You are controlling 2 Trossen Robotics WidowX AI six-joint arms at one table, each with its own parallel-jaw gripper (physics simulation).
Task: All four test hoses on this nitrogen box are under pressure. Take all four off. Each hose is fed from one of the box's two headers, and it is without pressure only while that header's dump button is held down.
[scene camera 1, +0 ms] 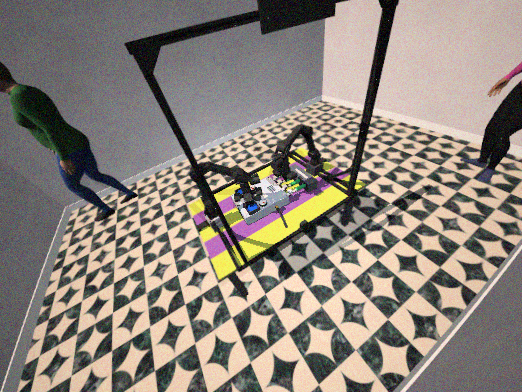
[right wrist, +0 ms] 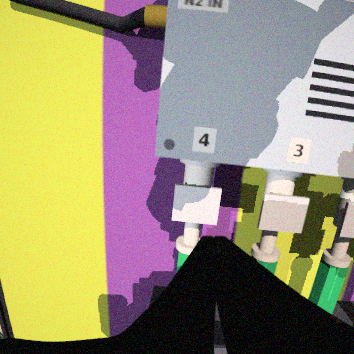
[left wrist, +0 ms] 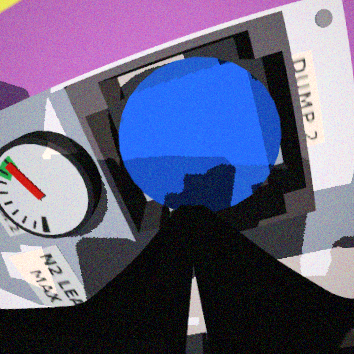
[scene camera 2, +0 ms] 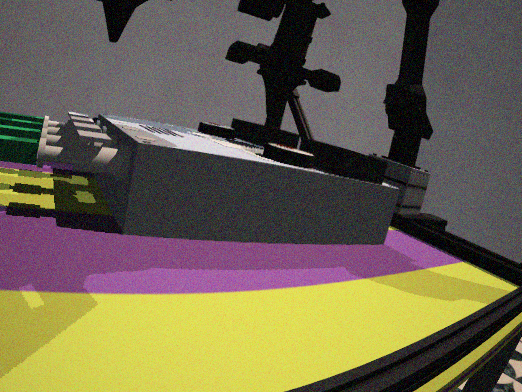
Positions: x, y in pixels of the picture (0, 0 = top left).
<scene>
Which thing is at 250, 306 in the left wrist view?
My left gripper.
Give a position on a grey nitrogen box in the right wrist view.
257, 90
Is my left gripper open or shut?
Shut.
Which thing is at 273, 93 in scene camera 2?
My left gripper.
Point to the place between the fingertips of my right gripper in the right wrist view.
At 211, 246
</scene>
